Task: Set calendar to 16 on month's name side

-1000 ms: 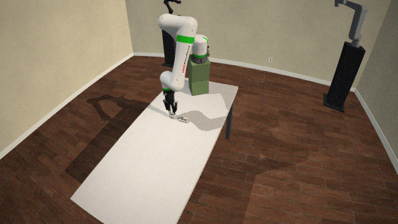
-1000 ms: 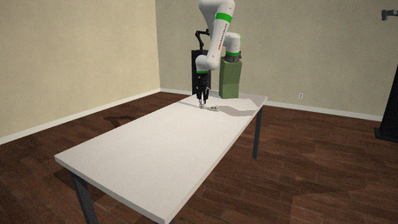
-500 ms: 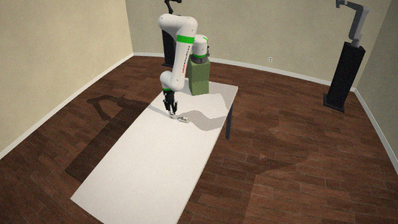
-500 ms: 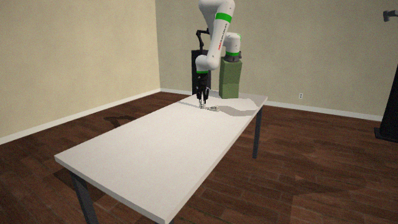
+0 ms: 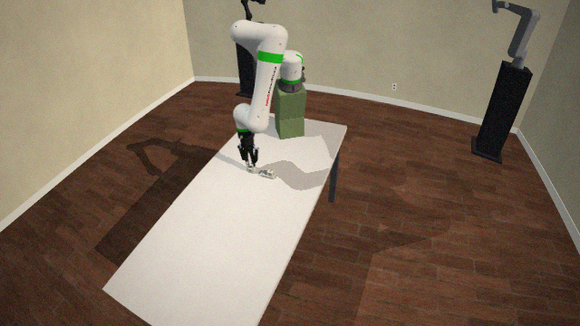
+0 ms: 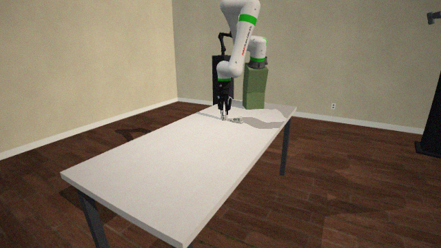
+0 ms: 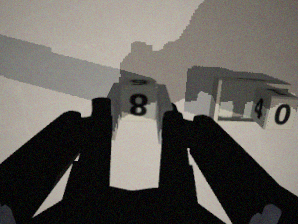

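Right now my hand is 30 mm above the cube. The rest, counted from my hand: white calendar tray (110 mm to the left, 30 mm below, 20 mm behind).
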